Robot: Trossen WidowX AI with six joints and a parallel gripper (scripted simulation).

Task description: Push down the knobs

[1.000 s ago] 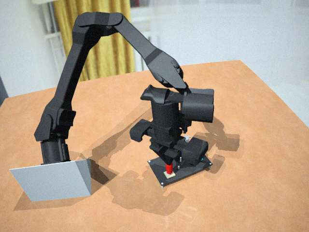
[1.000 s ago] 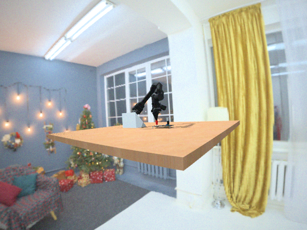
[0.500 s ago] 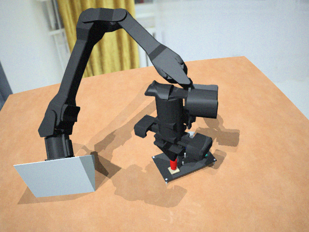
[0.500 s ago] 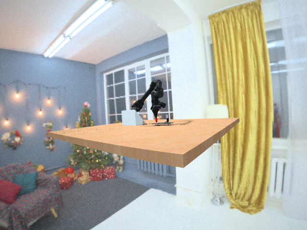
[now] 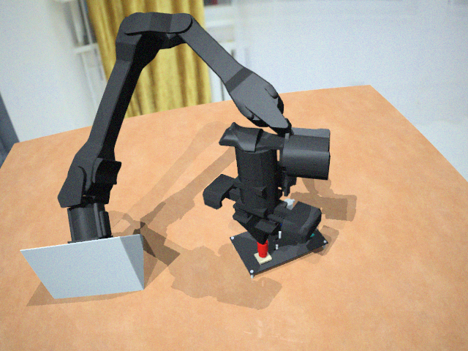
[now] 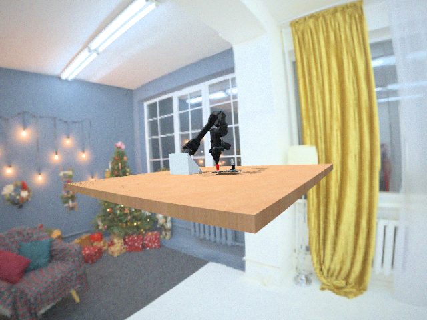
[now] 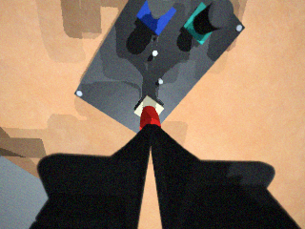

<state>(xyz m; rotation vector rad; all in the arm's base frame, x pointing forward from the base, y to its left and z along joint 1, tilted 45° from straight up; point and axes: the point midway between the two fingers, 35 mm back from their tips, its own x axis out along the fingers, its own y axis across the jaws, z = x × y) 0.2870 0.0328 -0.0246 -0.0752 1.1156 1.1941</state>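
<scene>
Right now my gripper tip is 20 mm above the red knob.
</scene>
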